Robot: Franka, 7 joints.
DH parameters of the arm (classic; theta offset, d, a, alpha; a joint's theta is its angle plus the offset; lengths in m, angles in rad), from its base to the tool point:
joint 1: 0 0.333 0 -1.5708
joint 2: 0 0 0 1.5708
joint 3: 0 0.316 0.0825 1.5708
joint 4: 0 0 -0.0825 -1.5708
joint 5: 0 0.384 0 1.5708
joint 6: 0 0 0.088 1.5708
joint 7: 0 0.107 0 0
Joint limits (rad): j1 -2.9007..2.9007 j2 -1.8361..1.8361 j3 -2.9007..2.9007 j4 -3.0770..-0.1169 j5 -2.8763..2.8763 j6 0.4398..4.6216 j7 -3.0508..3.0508
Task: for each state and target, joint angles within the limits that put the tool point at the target. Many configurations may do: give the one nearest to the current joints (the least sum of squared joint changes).
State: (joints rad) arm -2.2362 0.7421 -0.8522 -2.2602 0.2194 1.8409 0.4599
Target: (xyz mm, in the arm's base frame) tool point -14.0 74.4 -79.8
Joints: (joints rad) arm -2.4188 1.5120 -0.2108 -2.4537 0.3206 1.9217 0.4599
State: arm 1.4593 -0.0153 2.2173 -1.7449 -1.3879 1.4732 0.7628
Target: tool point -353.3 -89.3 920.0
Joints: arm 1.4156 0.5079 2.6890 -1.4271 -1.4211 1.3536 0.7628
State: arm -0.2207 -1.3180 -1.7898 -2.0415 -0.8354 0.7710 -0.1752
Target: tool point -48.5 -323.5 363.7
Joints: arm -0.0419 -1.2506 -1.2869 -2.3424 -0.5714 0.6998 -0.1752
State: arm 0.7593 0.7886 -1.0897 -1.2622 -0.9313 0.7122 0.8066
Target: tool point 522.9 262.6 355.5
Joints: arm 1.1410 0.9775 -0.7664 -1.3326 -0.8351 0.6333 0.8066
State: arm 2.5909 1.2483 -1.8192 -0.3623 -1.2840 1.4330 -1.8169
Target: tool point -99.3 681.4 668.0
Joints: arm 2.2000 1.2958 -1.6944 -0.6900 -1.1705 1.3076 -1.8169
